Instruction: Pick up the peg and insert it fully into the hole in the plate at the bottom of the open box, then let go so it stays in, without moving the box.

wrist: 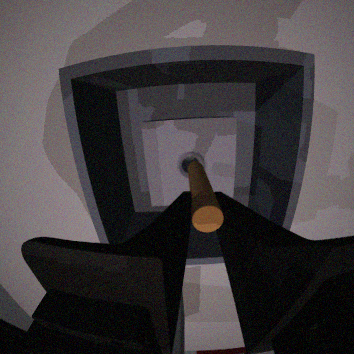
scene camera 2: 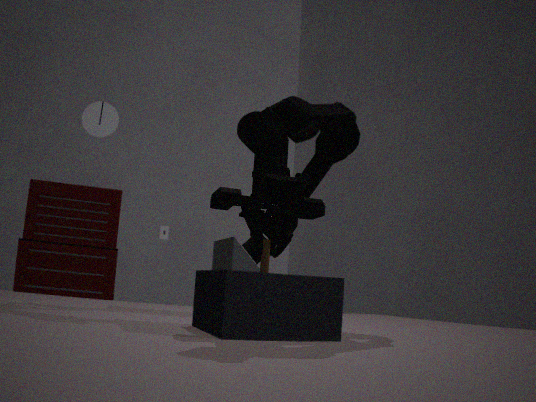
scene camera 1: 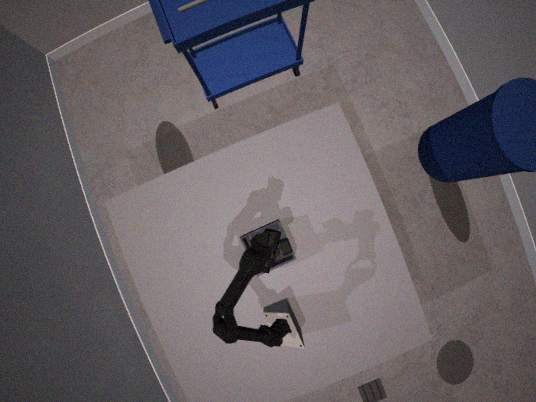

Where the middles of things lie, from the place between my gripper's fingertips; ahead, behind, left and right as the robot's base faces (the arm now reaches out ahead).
Labels:
I see my gripper 80 mm above the dark grey box (scene camera 2: pixel 231 305). The rest, counted from my hand: orange-brown peg (wrist: pixel 206 215): 10 mm below.

